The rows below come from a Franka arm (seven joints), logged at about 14 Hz.
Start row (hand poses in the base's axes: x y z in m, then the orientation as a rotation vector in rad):
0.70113 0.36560 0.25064 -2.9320 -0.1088 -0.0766
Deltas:
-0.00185 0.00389 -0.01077 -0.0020 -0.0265 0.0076
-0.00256 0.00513 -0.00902 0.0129 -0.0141 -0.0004
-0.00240 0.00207 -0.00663 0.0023 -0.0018 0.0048
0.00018 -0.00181 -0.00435 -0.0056 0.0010 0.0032
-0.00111 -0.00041 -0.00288 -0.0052 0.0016 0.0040
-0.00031 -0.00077 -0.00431 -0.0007 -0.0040 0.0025
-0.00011 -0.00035 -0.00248 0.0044 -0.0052 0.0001
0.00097 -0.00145 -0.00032 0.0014 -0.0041 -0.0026
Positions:
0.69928 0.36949 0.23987 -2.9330 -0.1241 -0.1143
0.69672 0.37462 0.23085 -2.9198 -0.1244 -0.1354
0.69432 0.37669 0.22422 -2.9170 -0.1314 -0.1373
0.69450 0.37488 0.21987 -2.9223 -0.1365 -0.1352
0.69339 0.37447 0.21699 -2.9271 -0.1426 -0.1321
0.69308 0.37370 0.21268 -2.9274 -0.1470 -0.1376
0.69297 0.37335 0.21020 -2.9229 -0.1475 -0.1453
0.69394 0.37190 0.20988 -2.9217 -0.1442 -0.1518

